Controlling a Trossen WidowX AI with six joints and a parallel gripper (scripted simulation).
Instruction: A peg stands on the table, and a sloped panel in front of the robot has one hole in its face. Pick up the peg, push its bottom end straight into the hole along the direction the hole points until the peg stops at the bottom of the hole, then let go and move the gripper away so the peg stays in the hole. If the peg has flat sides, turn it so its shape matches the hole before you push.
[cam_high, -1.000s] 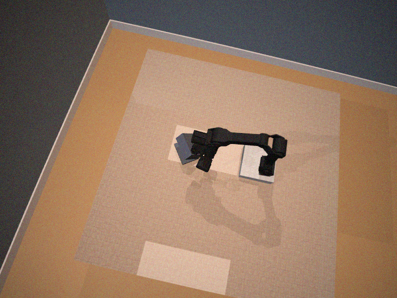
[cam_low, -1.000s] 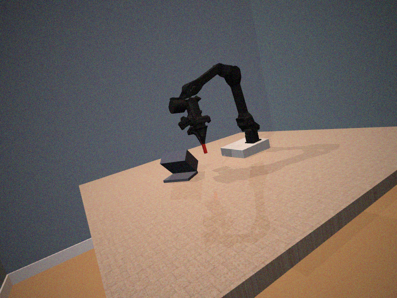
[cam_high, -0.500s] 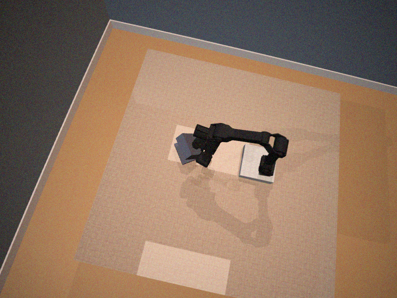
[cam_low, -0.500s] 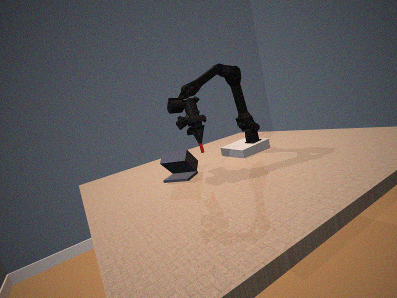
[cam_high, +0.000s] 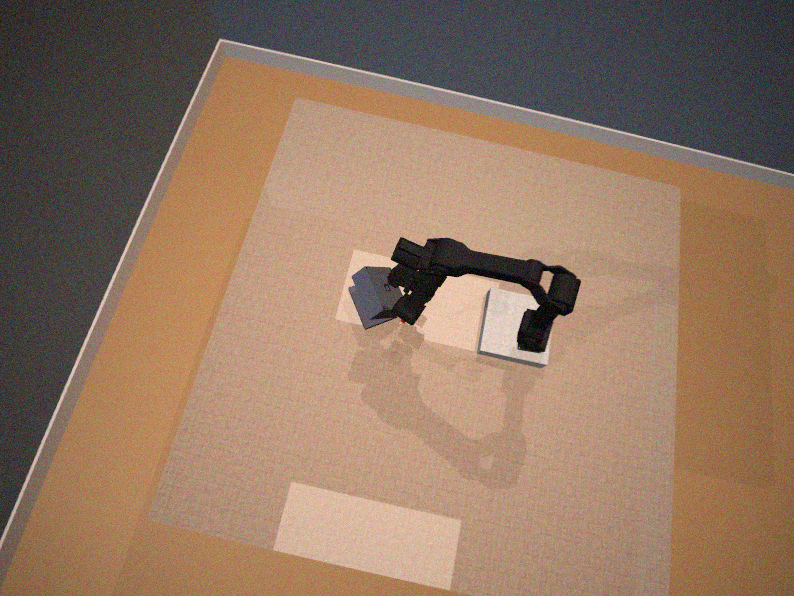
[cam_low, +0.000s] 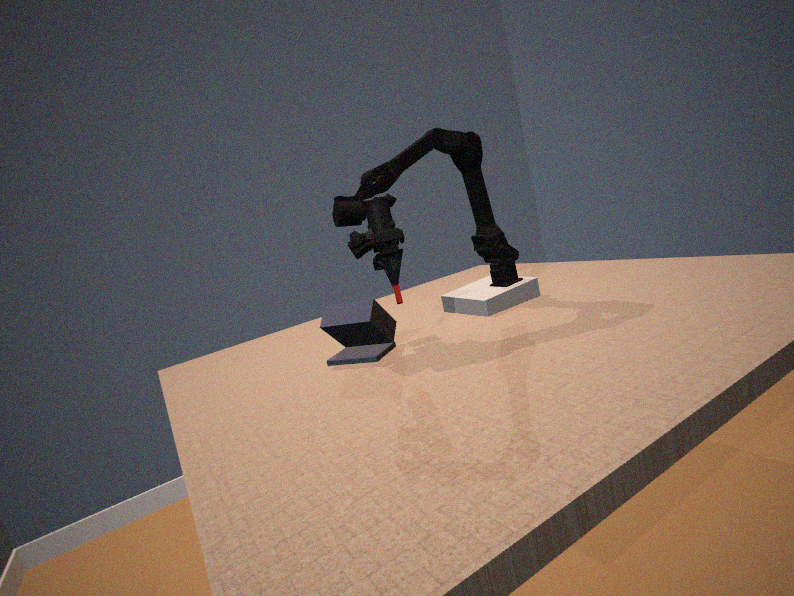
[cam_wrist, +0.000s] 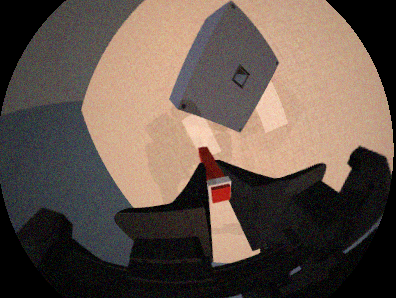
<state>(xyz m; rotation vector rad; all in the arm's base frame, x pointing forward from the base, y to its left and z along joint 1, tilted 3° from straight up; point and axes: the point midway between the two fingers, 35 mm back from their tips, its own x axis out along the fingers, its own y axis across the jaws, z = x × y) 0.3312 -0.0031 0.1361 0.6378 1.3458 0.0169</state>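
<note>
My gripper tip is 8 cm short of the sloped panel, 6 cm to the left of it and 7 cm above it. From my gripper tip the other things lie so: red peg 1 cm to the right, 2 cm above.
</note>
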